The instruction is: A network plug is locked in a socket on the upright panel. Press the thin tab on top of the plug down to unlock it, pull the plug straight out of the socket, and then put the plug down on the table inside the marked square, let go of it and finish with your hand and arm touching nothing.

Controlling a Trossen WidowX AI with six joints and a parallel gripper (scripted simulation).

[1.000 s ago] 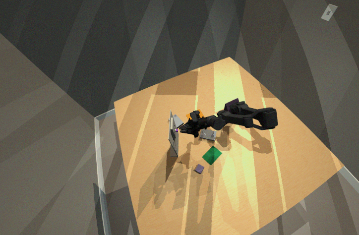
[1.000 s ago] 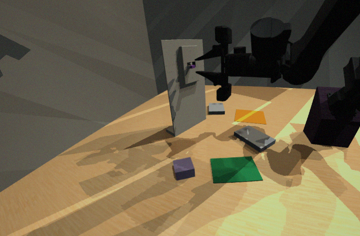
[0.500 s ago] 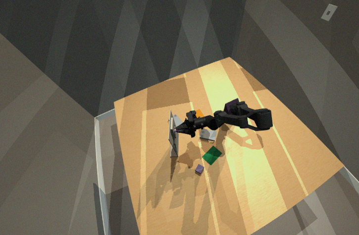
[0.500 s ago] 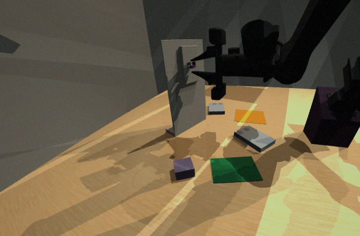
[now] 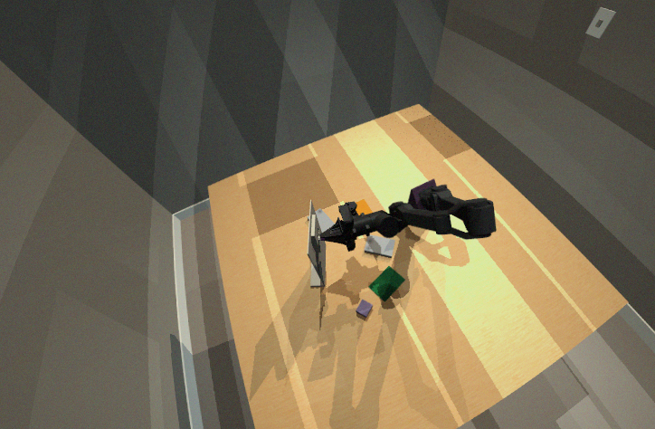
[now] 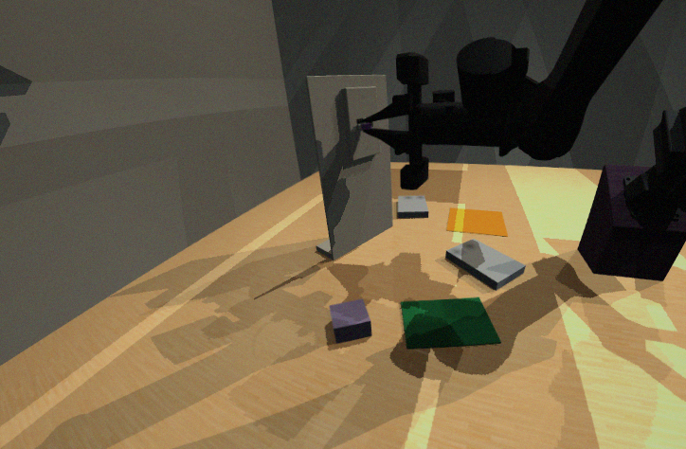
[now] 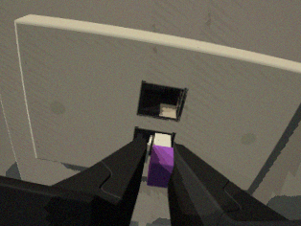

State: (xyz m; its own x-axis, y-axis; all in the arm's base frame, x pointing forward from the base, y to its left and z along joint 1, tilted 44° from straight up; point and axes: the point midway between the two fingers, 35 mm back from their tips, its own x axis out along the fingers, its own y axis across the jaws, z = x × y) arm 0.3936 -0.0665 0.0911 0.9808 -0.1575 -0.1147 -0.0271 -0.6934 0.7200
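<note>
The orange square lies 20 cm behind my gripper tip, 14 cm to the right of it and 22 cm below it. Round my gripper tip: network plug (right at my gripper tip); then purple cube (3 cm behind, 21 cm to the left, 21 cm below); then grey upright panel (2 cm ahead, 1 cm to the right, 8 cm below).
</note>
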